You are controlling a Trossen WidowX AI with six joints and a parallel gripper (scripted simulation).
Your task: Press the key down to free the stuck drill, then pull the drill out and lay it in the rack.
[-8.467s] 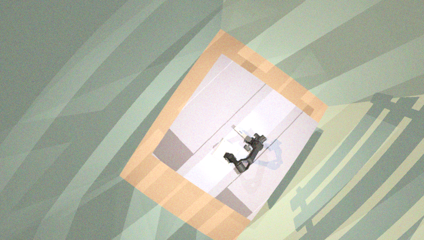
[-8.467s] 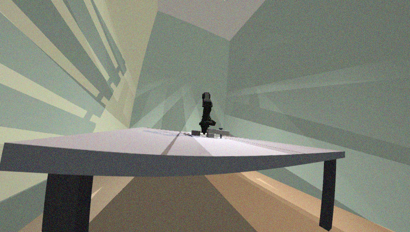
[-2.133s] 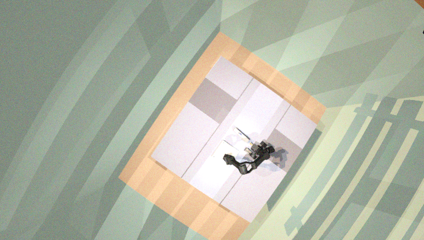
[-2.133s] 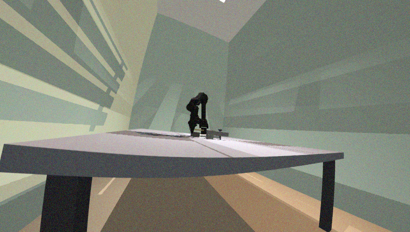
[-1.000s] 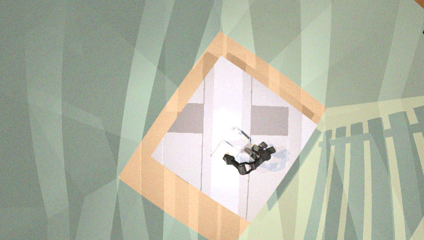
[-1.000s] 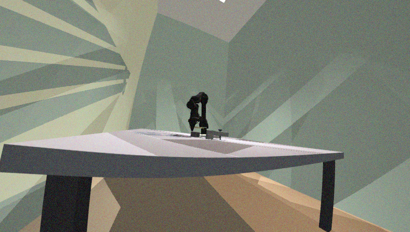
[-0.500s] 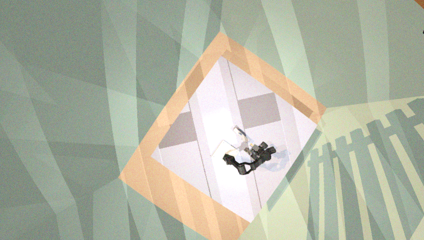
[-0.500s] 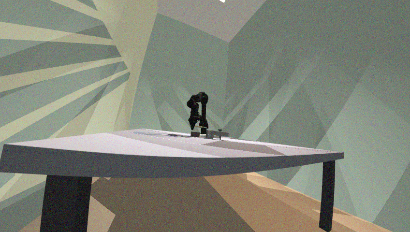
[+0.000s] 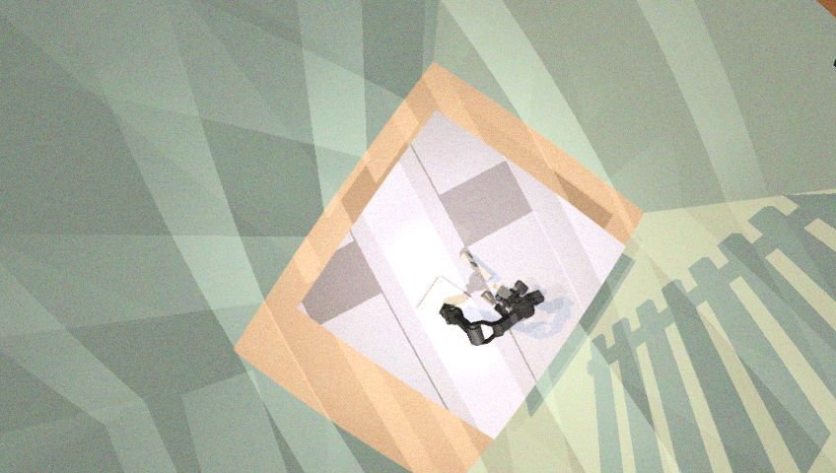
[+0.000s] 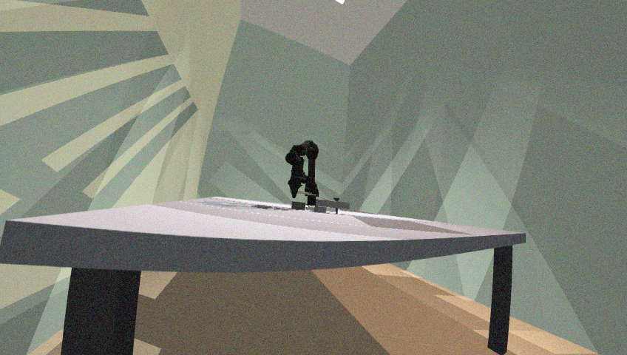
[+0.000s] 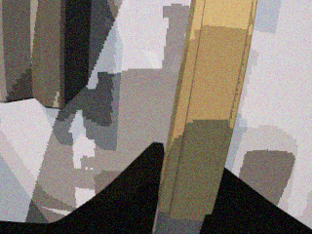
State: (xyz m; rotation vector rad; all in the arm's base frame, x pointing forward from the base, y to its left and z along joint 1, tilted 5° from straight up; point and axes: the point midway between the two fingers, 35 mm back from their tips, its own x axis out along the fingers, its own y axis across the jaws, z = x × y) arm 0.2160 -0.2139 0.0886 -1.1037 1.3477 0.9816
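The drill is 40 mm to the left of my gripper tip, 30 mm above it and 10 mm ahead of it. Round my gripper tip: dark block 60 mm to the left, 60 mm behind, 40 mm below; then key 230 mm to the left, 60 mm ahead, 10 mm below.
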